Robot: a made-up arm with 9 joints. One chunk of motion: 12 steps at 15 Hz.
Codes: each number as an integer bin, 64 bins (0 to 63) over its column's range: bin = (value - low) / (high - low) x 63, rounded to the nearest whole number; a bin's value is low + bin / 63 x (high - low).
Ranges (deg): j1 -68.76..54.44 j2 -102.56..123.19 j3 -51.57..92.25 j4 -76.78..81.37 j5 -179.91..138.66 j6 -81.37..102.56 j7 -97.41..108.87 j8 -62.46..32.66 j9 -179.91..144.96
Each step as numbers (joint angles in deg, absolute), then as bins.
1 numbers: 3.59 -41.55 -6.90 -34.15 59.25 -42.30 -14.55 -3.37 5.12
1 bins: 37 17 20 17 47 13 25 39 36
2 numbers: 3.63 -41.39 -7.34 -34.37 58.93 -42.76 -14.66 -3.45 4.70
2 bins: 37 17 19 17 47 13 25 39 36
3 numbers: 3.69 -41.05 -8.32 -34.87 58.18 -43.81 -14.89 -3.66 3.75
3 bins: 37 17 19 17 47 13 25 39 36
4 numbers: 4.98 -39.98 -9.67 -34.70 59.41 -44.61 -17.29 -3.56 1.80
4 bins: 38 17 18 17 47 13 24 39 35
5 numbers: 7.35 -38.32 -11.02 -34.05 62.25 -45.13 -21.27 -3.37 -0.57
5 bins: 39 18 18 17 48 12 23 39 35
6 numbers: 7.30 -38.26 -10.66 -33.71 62.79 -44.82 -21.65 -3.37 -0.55
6 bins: 39 18 18 17 48 13 23 39 35
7 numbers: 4.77 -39.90 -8.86 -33.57 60.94 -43.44 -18.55 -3.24 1.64
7 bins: 38 17 19 17 48 13 24 39 35
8 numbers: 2.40 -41.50 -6.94 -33.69 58.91 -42.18 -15.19 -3.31 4.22
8 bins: 36 17 20 17 47 13 25 39 36
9 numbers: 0.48 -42.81 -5.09 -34.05 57.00 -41.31 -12.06 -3.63 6.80
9 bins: 35 17 20 17 47 14 26 39 36
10 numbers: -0.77 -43.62 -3.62 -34.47 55.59 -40.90 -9.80 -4.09 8.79
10 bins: 35 16 21 17 47 14 27 39 37
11 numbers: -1.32 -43.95 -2.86 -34.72 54.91 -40.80 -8.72 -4.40 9.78
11 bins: 34 16 21 17 46 14 27 38 37
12 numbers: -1.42 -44.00 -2.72 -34.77 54.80 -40.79 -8.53 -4.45 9.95
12 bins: 34 16 21 17 46 14 27 38 37
